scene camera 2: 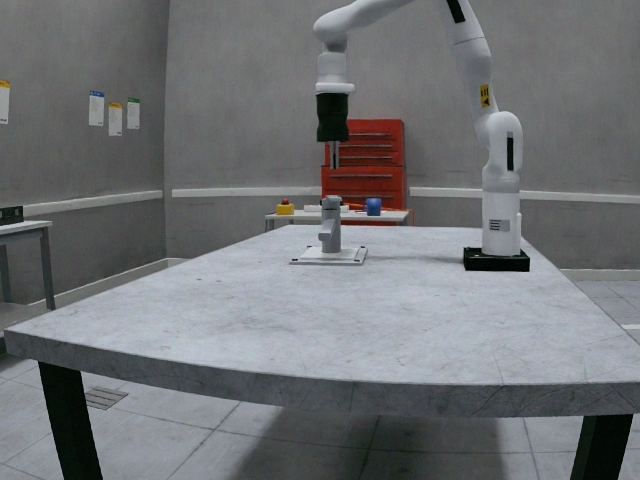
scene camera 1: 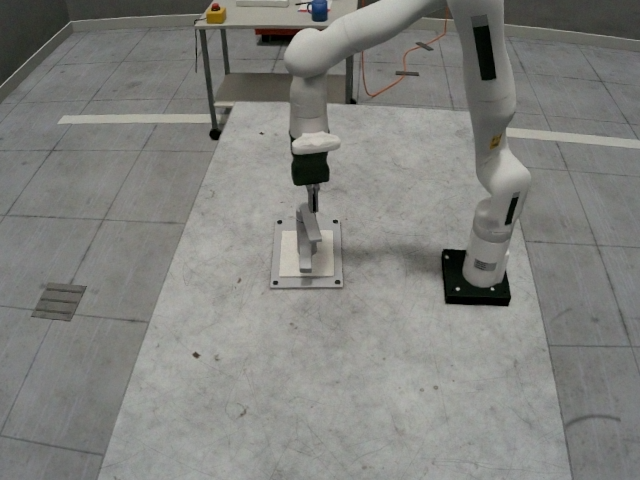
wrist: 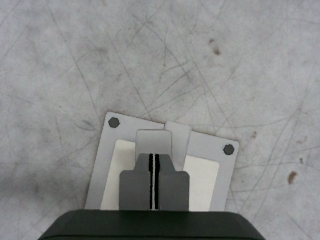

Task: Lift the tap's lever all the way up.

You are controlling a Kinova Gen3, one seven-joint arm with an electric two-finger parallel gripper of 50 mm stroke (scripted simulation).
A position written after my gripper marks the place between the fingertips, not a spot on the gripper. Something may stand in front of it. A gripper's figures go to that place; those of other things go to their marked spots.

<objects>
My gripper [wrist: 153, 172] is 19 cm from the lens. A tap [wrist: 203, 172]: 40 cm from the lens.
</objects>
